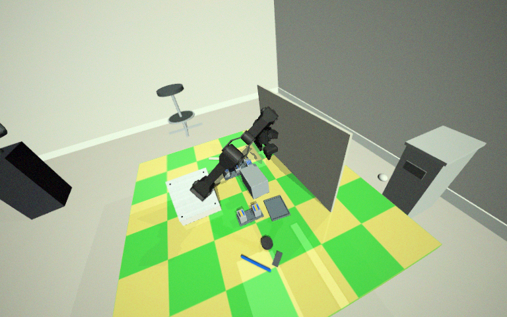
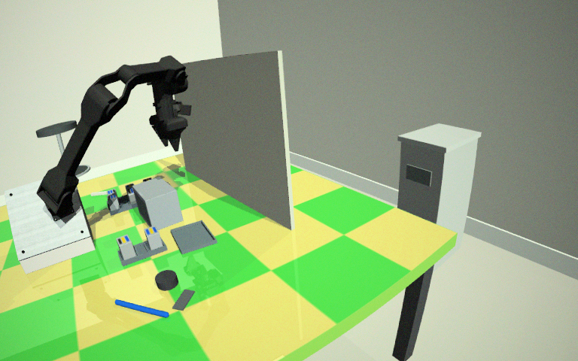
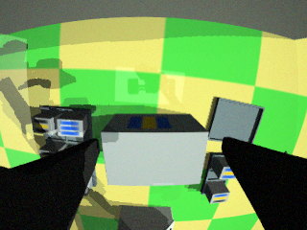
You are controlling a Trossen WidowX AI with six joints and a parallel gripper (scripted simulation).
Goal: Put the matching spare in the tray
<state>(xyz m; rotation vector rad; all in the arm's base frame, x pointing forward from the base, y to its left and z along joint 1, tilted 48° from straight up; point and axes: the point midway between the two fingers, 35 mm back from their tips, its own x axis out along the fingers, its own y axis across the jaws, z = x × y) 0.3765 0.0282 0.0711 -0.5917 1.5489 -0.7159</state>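
My gripper tip is now 200 mm past the grey rack, 160 mm to the left of it and 190 mm above it. The rest, counted from my gripper tip: grey tray 60 mm behind, 190 mm to the right, 200 mm below; tall grey panel 160 mm ahead, 10 mm to the right, 20 mm above; mounted unit 80 mm behind, 10 mm to the left, 150 mm below.
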